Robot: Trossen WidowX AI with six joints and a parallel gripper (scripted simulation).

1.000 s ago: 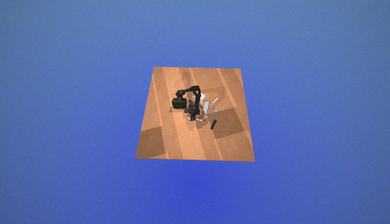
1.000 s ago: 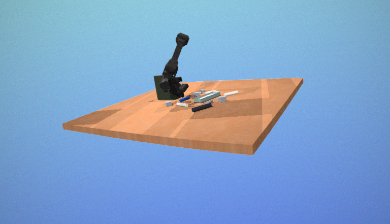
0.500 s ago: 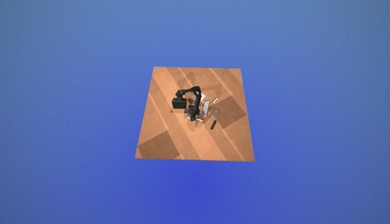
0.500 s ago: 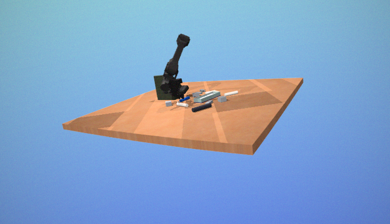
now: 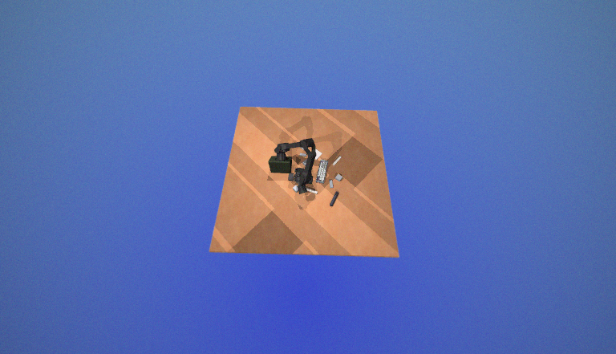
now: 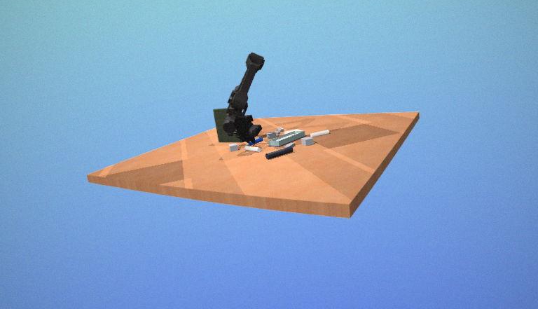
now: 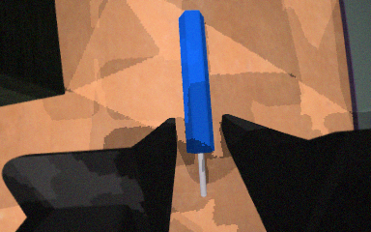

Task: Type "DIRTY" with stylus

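Now: gripper tip 3 cm past the grey block, 10 cm to the left of it and 1 cm below it. Also, from my gripper tip: black bar (27 cm ahead, 14 cm to the right); stylus tip (4 cm to the right); stylus (1 cm to the right).
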